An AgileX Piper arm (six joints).
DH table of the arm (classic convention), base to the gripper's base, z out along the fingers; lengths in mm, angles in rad. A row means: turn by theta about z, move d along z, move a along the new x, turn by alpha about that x. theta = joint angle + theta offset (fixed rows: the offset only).
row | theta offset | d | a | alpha
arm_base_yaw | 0 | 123 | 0 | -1.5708
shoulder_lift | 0.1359 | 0 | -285 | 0
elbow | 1.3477 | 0 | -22 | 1.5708
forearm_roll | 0 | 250.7 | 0 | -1.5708
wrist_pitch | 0 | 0 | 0 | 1.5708
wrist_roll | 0 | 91 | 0 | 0
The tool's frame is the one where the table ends.
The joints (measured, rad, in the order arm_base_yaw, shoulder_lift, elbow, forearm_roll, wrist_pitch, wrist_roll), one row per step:
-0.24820 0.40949 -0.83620 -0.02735 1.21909 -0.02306
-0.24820 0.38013 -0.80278 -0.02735 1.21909 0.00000
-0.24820 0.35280 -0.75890 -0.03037 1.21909 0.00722
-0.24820 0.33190 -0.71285 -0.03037 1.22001 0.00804
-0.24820 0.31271 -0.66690 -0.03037 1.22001 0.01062
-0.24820 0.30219 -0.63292 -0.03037 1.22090 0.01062
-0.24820 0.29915 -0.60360 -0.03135 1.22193 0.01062
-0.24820 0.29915 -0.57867 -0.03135 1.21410 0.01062
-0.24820 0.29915 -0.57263 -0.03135 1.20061 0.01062
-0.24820 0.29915 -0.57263 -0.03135 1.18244 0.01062
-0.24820 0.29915 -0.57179 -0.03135 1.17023 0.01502
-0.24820 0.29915 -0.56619 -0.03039 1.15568 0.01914
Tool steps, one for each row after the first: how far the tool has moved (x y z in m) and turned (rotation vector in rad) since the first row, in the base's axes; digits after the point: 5 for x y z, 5 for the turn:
-0.00378 0.00096 -0.00834 0.01784 -0.00094 -0.01498
-0.00620 0.00130 -0.01976 0.02445 0.01422 -0.02131
-0.00710 0.00153 -0.03213 0.03118 0.03938 -0.02214
-0.00771 0.00169 -0.04456 0.03929 0.06485 -0.02416
-0.00765 0.00167 -0.05396 0.04500 0.08852 -0.02446
-0.00676 0.00136 -0.06227 0.05055 0.11527 -0.02522
-0.00514 0.00095 -0.06892 0.05444 0.13193 -0.02518
-0.00400 0.00068 -0.06983 0.05253 0.12474 -0.02472
-0.00281 0.00040 -0.06872 0.04805 0.10714 -0.02401
-0.00199 0.00020 -0.06820 0.04831 0.09523 -0.02656
-0.00081 0.00000 -0.06891 0.04980 0.08553 -0.02848

